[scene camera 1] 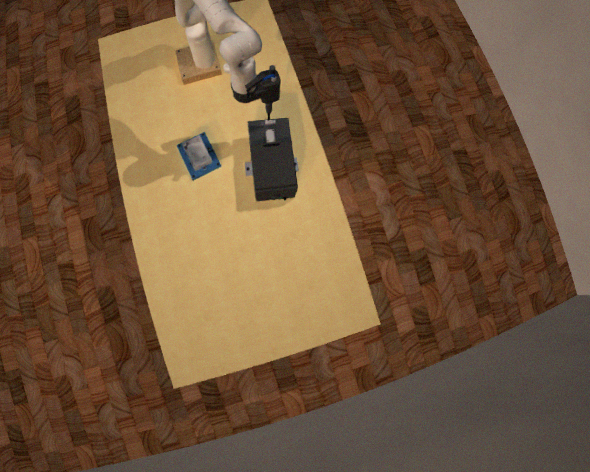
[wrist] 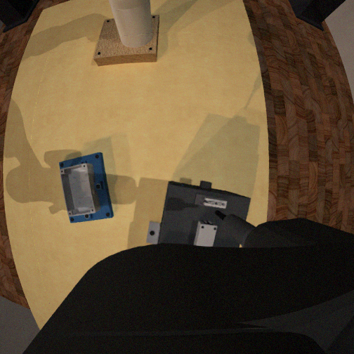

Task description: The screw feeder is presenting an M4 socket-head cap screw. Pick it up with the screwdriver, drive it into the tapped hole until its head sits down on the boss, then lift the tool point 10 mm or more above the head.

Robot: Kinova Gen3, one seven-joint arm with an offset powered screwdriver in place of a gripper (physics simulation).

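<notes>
Dark screw feeder visible to me at (scene camera 1: 257, 134); in the wrist view, the same dark screw feeder (wrist: 178, 225). Blue fixture plate (wrist: 98, 166) also visible.
</notes>
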